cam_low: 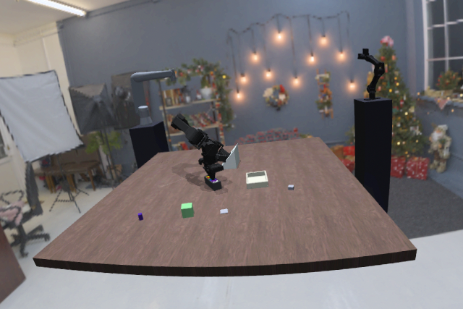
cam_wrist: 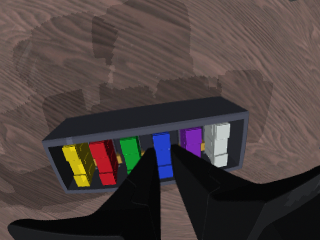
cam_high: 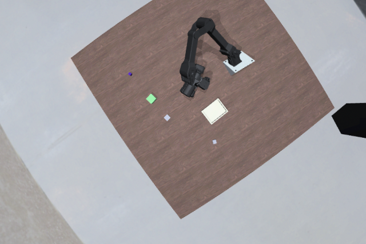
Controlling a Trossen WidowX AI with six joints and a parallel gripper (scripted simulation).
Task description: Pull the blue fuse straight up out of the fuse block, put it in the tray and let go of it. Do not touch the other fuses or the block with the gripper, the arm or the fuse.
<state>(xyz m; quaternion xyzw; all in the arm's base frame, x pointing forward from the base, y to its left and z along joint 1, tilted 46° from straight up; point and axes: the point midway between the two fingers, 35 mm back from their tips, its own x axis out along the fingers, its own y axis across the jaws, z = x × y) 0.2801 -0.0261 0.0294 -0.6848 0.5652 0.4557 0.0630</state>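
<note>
Now: gripper tip 10 mm above the blue fuse. Round my gripper tip: green fuse (10 mm behind, 10 mm to the right, 10 mm below); then cream tray (10 mm behind, 220 mm to the left, 30 mm below); then purple fuse (20 mm ahead, 10 mm to the left, 10 mm below).
</note>
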